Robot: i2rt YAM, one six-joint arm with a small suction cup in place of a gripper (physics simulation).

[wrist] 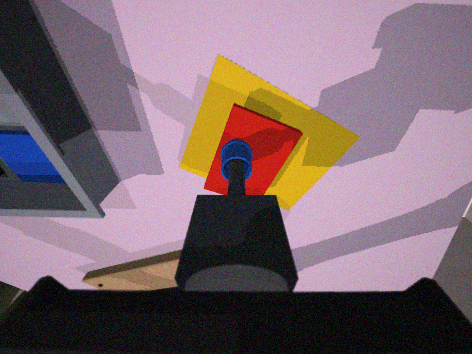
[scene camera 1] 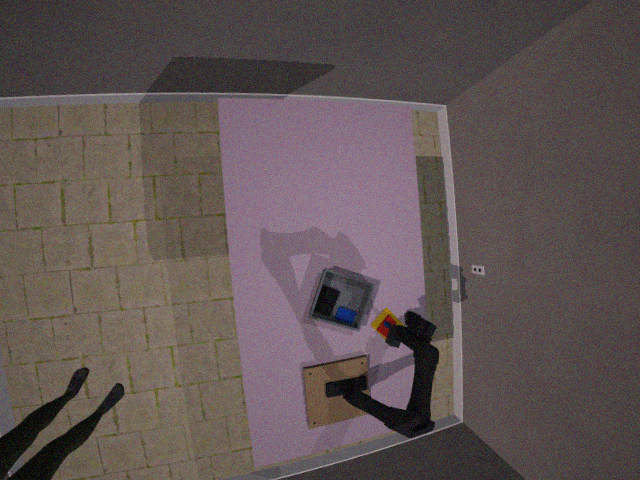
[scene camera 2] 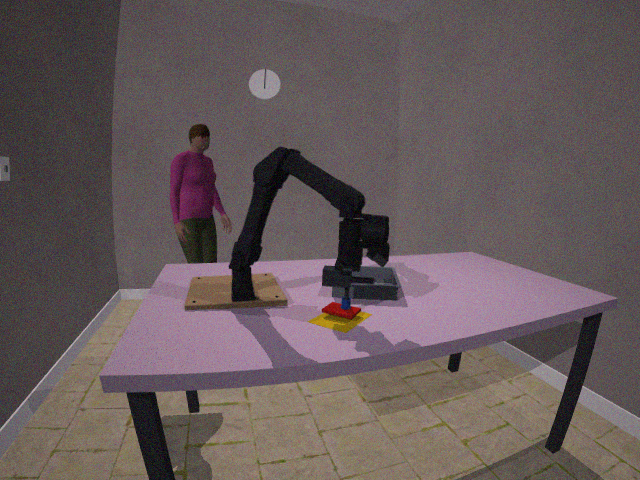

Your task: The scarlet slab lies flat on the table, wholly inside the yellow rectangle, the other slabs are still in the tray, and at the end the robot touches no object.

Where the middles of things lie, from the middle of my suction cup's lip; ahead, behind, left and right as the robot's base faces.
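There's the scarlet slab (wrist: 271, 141), which is 1 cm below my suction cup, 1 cm behind it and 1 cm to the right of it. The yellow rectangle (wrist: 324, 142) is 3 cm below my suction cup, 2 cm behind it and 2 cm to the right of it.
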